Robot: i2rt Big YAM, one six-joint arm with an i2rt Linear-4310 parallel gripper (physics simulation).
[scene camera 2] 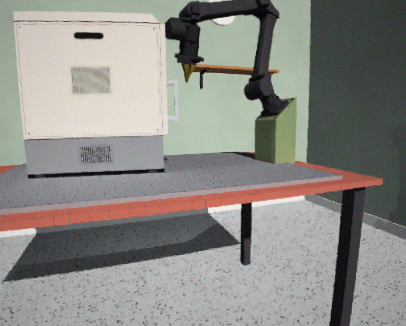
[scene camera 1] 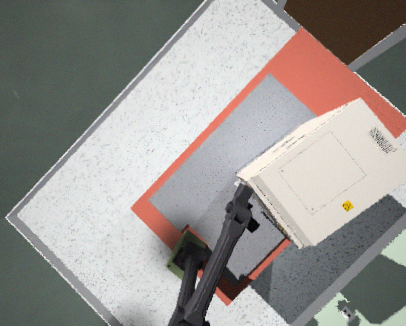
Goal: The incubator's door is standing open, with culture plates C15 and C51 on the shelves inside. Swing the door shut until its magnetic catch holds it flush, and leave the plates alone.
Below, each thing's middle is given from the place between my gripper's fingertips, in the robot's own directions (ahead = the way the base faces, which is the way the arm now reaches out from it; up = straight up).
Right now the cream incubator (scene camera 2: 93,88) is 310 mm ahead of my hand, 130 mm to the right of it and 70 mm below it.
